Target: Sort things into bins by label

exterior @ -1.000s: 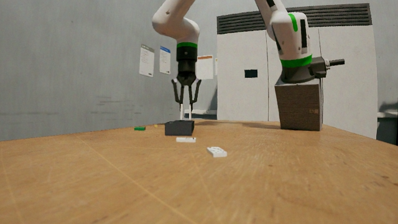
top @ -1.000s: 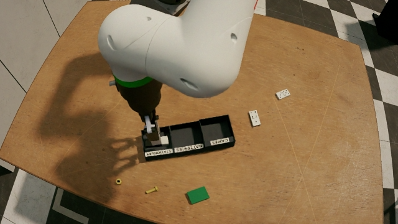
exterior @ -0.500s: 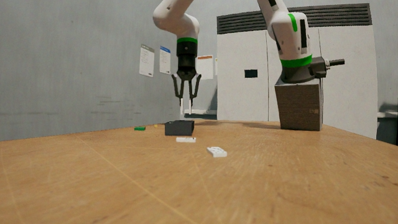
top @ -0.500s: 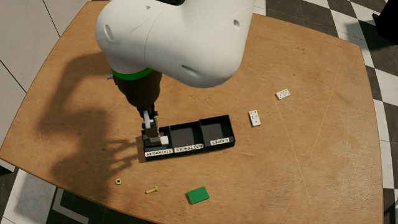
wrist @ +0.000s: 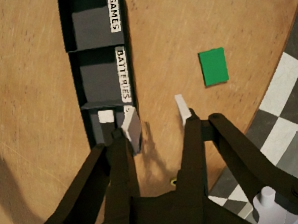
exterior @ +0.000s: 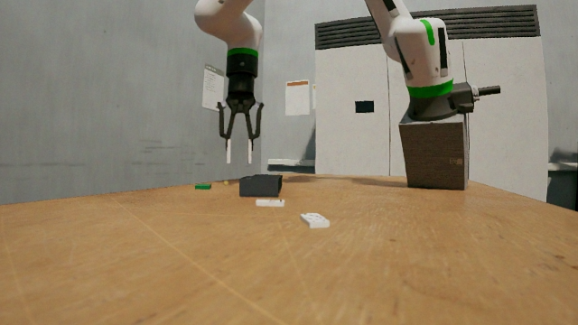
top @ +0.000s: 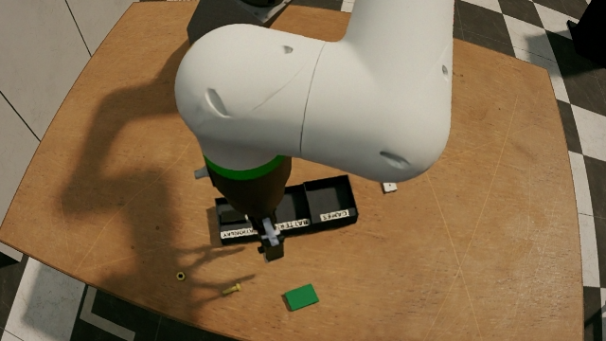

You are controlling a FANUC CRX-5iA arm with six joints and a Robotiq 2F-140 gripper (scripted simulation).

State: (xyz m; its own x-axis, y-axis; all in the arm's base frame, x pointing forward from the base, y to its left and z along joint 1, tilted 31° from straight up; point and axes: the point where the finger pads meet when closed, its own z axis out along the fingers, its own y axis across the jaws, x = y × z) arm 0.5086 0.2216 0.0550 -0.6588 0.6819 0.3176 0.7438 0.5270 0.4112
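The flat green block is 9 cm below my hand, 8 cm to the left of it and 6 cm ahead of it. Round my hand: yellow bolt 9 cm below, 9 cm ahead, 4 cm to the right; then yellow nut 14 cm to the right, 11 cm ahead, 10 cm below; then black three-part bin tray 9 cm behind, 8 cm below.
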